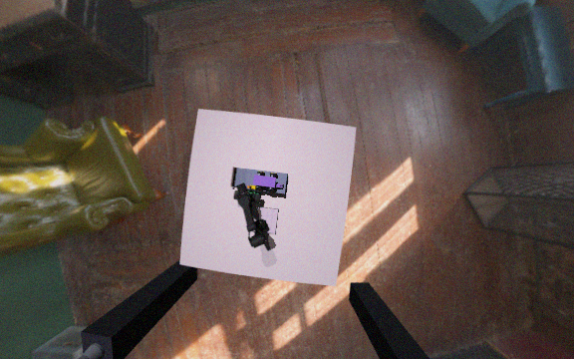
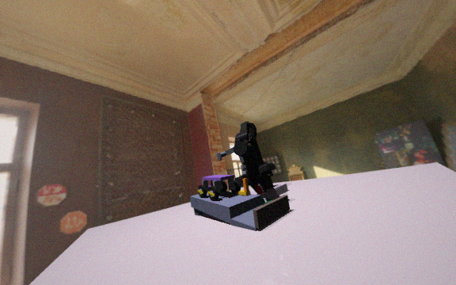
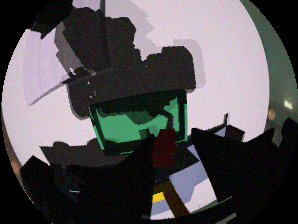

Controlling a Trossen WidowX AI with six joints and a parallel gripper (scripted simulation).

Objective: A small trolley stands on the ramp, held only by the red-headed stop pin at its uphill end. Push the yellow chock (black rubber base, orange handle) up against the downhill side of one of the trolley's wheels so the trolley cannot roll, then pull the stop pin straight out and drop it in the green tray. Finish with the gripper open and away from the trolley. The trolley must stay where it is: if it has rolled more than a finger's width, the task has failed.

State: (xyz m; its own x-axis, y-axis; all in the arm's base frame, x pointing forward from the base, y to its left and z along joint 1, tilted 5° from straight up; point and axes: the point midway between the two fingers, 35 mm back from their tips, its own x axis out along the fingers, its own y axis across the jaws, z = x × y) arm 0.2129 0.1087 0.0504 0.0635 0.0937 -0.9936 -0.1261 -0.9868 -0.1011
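Right now the red stop pin is right at my gripper tip. The rest, counted from my gripper tip: yellow chock (7 cm ahead, 4 cm to the right, 3 cm above); grey ramp (13 cm ahead, 7 cm to the left, 6 cm below); green tray (3 cm to the right, 6 cm below).
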